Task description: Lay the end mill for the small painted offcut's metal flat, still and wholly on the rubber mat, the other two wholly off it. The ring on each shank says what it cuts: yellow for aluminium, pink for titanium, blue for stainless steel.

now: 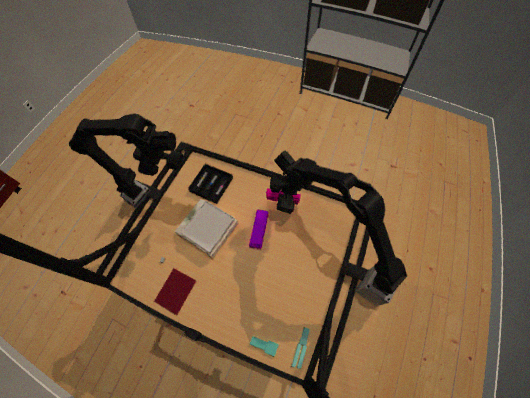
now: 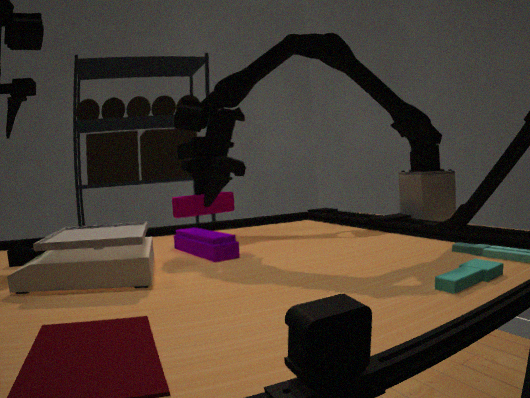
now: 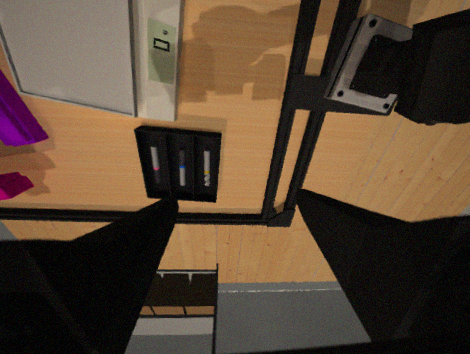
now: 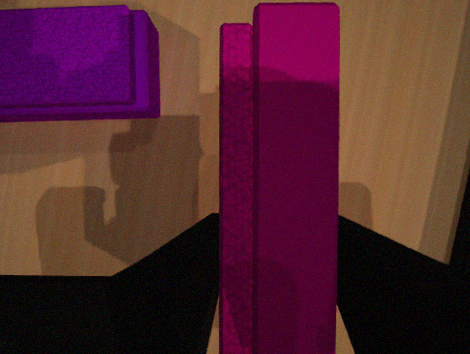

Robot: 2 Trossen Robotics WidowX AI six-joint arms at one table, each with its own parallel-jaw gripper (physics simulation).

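Places are measured from the left arm's base along level axes (x back, y right, z up), in millimetres.
Where they show: left gripper, fingertip midpoint: (image 1: pixel 167 166) (image 3: pixel 237 198); right gripper, fingertip midpoint: (image 1: pixel 281 197) (image 2: pixel 202 206) (image 4: pixel 271 225); left arm's base, link origin: (image 1: pixel 133 191) (image 3: pixel 379 69); right arm's base, link origin: (image 1: pixel 383 282) (image 2: pixel 426 171).
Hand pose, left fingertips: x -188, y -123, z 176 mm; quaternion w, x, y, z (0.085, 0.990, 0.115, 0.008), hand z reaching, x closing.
Each offset is from my left fingertips to the centre of the thing. "*": to the spot under its first point. Level surfaces: height alone.
Three end mills lie in a black three-slot tray {* dz -214, dx -53, dy -27 mm} (image 1: pixel 194 195) (image 3: pixel 218 150): pink-ringed {dz -219, dx -135, dy -113 mm} (image 3: pixel 155 160), blue-ringed {dz -219, dx -83, dy -110 mm} (image 3: pixel 182 170) and yellow-ringed {dz -219, dx -32, dy -103 mm} (image 3: pixel 207 167). The dark red rubber mat {dz -224 mm} (image 1: pixel 175 291) (image 2: pixel 95 360) is bare. A tiny grey piece {dz -221, dx -116, dy +290 mm} (image 1: pixel 162 260), possibly the offcut, lies on the table near the mat; its paint is too small to judge. My left gripper (image 3: pixel 237 198) is open and empty, high near the table's corner beyond the tray. My right gripper (image 1: pixel 284 195) (image 4: pixel 271 225) is shut on a magenta block {dz -153, dx -415, dy -177 mm} (image 1: pixel 271 194) (image 2: pixel 222 202) (image 3: pixel 12 185) (image 4: pixel 295 50), held above the table.
A purple block {dz -209, dx -387, dy -27 mm} (image 1: pixel 259 229) (image 2: pixel 206 245) (image 4: pixel 65 60) lies beside the held block. A grey scale (image 1: pixel 207 227) (image 2: pixel 125 270) (image 3: pixel 70 55) stands between tray and mat, its display {* dz -193, dx -113, dy +88 mm} (image 3: pixel 161 45) showing 0. Teal pieces {dz -220, dx -631, dy +347 mm} (image 1: pixel 264 346) {dz -221, dx -752, dy +286 mm} (image 1: pixel 300 348) (image 2: pixel 467 276) lie near a table corner. Black rails edge the table.
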